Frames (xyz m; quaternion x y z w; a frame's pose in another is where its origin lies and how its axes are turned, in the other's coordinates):
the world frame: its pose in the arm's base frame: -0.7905 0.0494 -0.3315 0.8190 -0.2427 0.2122 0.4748
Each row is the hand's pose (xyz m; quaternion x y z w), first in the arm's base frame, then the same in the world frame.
Working: the arm's base frame: its pose in the world frame: 0.8275 -0.2285 -0.0161 -0.8189 0.2427 -0.2122 0.4748

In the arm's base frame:
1: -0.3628 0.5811 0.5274 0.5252 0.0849 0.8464 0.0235
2: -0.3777 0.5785 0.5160 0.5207 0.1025 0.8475 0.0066
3: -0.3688 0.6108 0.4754 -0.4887 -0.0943 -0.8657 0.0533
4: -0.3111 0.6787 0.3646 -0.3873 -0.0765 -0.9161 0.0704
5: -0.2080 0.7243 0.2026 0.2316 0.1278 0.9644 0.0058
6: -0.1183 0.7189 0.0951 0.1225 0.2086 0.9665 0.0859
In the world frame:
1: 0.7310 0.0939 -0.8125 0.4535 0.6277 0.1999 0.6003
2: 0.7131 0.0962 -0.8067 0.4692 0.6339 0.1907 0.5845
3: 0.6904 0.0496 -0.8155 0.5058 0.6371 0.2265 0.5357
4: 0.6587 -0.0890 -0.8176 0.4801 0.6873 0.2932 0.4596
5: 0.6378 -0.2797 -0.7713 0.3664 0.8027 0.2958 0.3660
6: 0.6478 -0.4036 -0.7067 0.2666 0.8854 0.2401 0.2956

